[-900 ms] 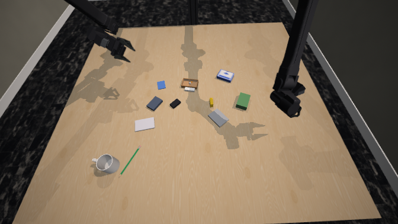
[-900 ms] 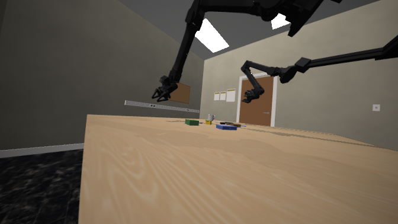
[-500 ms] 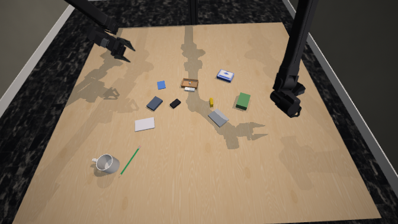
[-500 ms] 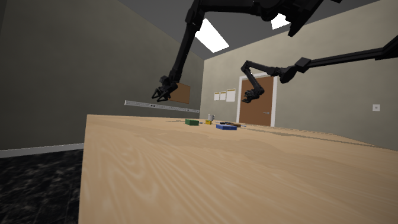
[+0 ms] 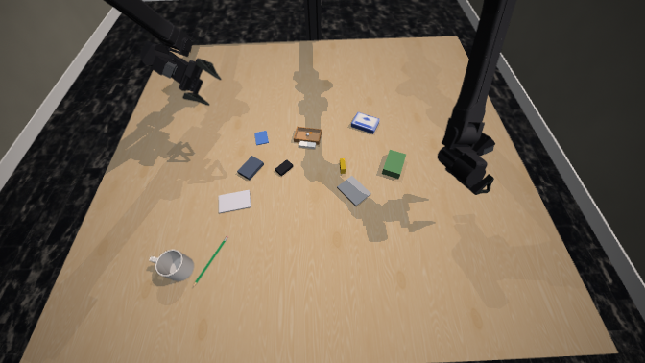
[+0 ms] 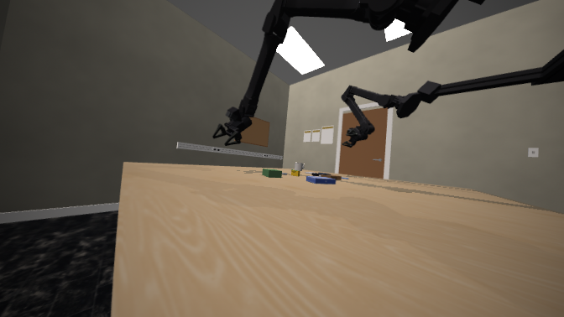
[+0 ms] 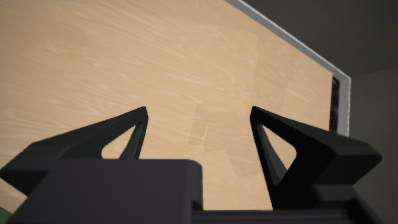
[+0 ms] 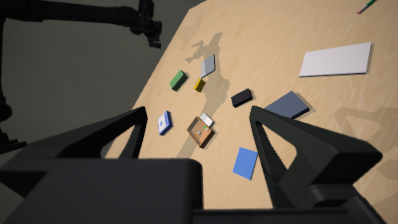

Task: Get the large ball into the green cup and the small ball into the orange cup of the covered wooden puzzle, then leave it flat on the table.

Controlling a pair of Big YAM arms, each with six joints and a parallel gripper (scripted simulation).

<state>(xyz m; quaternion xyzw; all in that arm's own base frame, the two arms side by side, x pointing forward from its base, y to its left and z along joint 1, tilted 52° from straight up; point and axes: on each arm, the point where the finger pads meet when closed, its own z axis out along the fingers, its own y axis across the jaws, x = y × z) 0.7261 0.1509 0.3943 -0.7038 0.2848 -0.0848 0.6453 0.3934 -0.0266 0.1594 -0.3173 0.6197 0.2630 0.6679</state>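
Now: the covered wooden puzzle 40 cm behind my left hand, 51 cm to the right of it and 15 cm below it. From my left hand the other things lie so: green box 19 cm behind, 18 cm to the right, 14 cm below; yellow block 22 cm behind, 39 cm to the right, 14 cm below; grey box 11 cm behind, 36 cm to the right, 15 cm below.
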